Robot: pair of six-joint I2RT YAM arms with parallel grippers.
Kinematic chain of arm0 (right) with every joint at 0, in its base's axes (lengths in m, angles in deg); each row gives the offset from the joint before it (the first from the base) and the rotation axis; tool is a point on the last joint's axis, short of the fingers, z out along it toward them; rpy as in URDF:
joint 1: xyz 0 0 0.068 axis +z
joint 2: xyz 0.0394 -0.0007 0.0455 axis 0.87 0.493 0
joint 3: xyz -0.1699 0.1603 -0.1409 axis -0.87 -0.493 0
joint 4: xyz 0.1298 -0.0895 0.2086 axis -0.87 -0.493 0
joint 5: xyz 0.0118 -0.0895 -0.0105 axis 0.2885 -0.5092 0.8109
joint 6: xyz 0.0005 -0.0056 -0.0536 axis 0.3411 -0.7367 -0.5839
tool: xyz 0 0 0 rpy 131.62 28.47 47.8
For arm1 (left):
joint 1: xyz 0 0 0.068 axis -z
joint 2: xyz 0.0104 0.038 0.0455 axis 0.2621 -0.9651 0
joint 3: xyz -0.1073 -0.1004 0.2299 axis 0.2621 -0.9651 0
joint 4: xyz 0.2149 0.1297 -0.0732 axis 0.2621 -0.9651 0
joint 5: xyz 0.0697 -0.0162 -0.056 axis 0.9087 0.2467 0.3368
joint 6: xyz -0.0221 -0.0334 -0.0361 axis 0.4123 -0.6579 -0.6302
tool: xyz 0 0 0 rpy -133.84 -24.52 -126.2
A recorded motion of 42 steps. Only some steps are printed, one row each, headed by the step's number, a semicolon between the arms.
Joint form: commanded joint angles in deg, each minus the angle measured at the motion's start. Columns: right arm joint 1, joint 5, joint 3, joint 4, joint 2, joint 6; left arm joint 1, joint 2, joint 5, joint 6, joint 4, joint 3.
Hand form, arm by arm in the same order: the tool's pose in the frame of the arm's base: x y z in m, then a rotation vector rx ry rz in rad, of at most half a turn. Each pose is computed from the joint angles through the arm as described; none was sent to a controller.
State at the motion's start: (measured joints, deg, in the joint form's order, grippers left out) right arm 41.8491 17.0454 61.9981 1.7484 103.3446 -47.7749; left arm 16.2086 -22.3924 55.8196 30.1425 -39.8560 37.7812
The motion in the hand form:
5: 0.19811 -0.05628 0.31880 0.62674 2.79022 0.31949; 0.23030 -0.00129 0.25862 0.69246 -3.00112 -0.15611
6: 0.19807 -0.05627 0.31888 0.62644 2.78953 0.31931; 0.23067 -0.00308 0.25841 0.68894 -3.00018 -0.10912
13: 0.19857 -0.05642 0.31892 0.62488 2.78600 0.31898; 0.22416 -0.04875 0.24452 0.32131 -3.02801 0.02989
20: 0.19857 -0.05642 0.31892 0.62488 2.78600 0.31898; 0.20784 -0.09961 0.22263 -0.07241 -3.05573 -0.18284
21: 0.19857 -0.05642 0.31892 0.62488 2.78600 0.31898; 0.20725 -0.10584 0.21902 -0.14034 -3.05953 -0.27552
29: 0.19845 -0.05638 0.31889 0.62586 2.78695 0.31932; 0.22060 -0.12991 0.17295 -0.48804 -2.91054 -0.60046
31: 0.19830 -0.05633 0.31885 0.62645 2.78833 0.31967; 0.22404 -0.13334 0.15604 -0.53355 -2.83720 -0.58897
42: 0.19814 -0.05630 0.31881 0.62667 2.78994 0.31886; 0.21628 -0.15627 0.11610 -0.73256 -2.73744 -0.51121
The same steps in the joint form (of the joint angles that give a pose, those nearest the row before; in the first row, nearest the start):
5: 0.33 0.72 -0.48 0.02 0.00 -0.24; 0.09 0.11 -3.02 0.59 0.44 -0.39
6: 0.33 0.72 -0.48 0.04 -0.02 -0.24; 0.26 0.11 -4.76 0.61 0.68 -0.42
13: 0.33 0.74 -0.48 0.29 0.00 -0.24; 10.86 0.00 -10.60 4.00 3.37 -3.50
20: 0.33 0.74 -0.48 0.29 0.00 -0.24; 25.29 -1.79 -3.56 4.02 6.58 -7.04
21: 0.33 0.74 -0.48 0.29 0.00 -0.24; 27.23 -2.82 -0.24 4.35 6.71 -7.04
29: 0.33 0.74 -0.48 0.22 0.00 -0.22; 31.96 -14.58 10.01 11.32 9.84 -7.04
31: 0.33 0.74 -0.48 0.13 0.00 -0.22; 32.02 -18.49 8.81 13.22 10.58 -7.04
42: 0.33 0.70 -0.48 0.04 0.00 -0.24; 36.54 -25.38 4.83 17.79 16.94 -8.90

